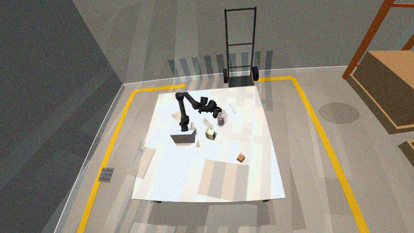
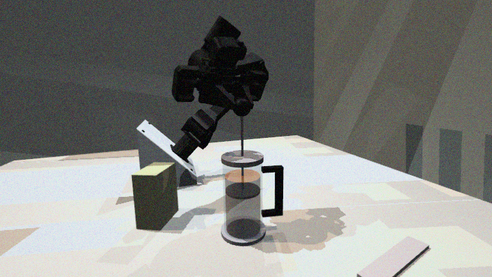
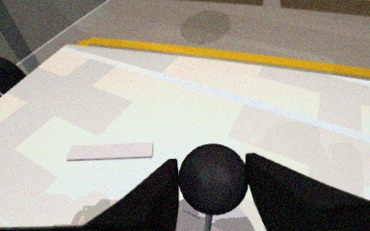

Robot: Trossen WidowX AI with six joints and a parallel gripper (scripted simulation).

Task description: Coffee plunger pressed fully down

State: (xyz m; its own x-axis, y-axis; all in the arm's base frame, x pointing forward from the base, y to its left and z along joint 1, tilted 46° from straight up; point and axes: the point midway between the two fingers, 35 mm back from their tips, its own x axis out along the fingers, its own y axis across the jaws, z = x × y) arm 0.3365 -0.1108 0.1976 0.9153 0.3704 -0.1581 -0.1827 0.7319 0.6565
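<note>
My gripper tip is 10 mm past the glass coffee press, 10 mm to the right of it and 120 mm above it. From my gripper tip the other things lie so: flat grey bar: 150 mm ahead, 180 mm to the left, 230 mm below; then orange cube: 100 mm ahead, 420 mm to the right, 210 mm below.
</note>
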